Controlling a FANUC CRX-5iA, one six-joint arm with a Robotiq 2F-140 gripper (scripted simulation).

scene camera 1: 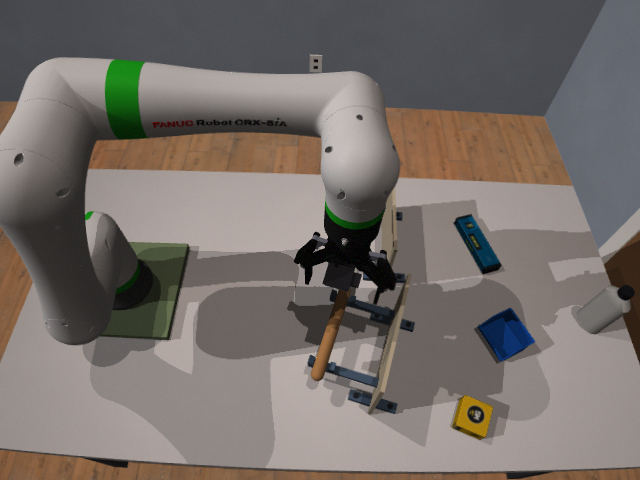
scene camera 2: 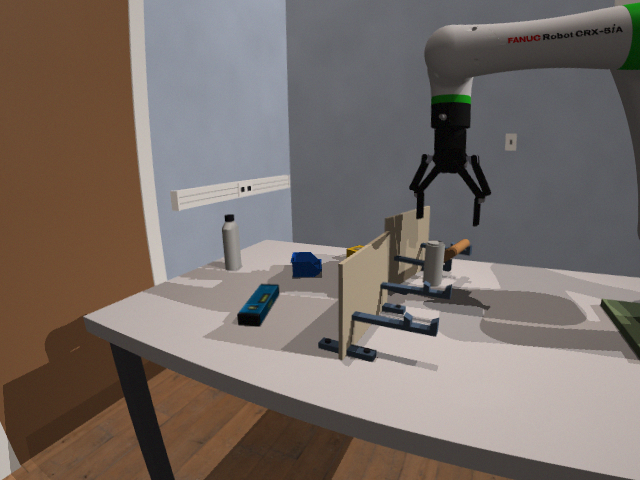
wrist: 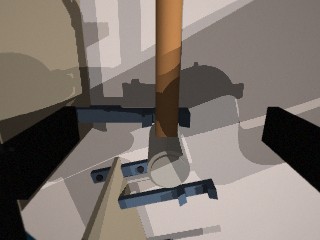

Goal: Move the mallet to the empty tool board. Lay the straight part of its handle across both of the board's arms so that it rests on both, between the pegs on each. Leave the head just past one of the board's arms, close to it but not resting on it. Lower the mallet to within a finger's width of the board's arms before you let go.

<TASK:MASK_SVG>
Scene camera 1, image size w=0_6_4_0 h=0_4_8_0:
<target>my gripper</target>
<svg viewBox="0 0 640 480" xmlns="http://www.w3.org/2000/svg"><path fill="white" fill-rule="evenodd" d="M294 259L294 263L300 263L300 267L305 269L305 284L309 285L312 277L313 266L326 261L329 263L330 258L335 259L337 256L344 260L353 260L352 264L356 265L360 272L363 271L377 286L373 304L377 305L380 293L384 293L384 290L387 291L389 289L393 291L395 289L397 278L386 258L387 252L385 250L380 250L380 253L372 252L370 249L371 243L360 248L347 248L336 244L329 237L328 239L321 238L320 233L314 232L312 239L298 250Z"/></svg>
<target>blue bin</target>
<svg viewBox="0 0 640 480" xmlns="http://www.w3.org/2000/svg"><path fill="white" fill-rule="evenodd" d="M512 308L492 316L478 326L478 329L500 362L535 343L535 340Z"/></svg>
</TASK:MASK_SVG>
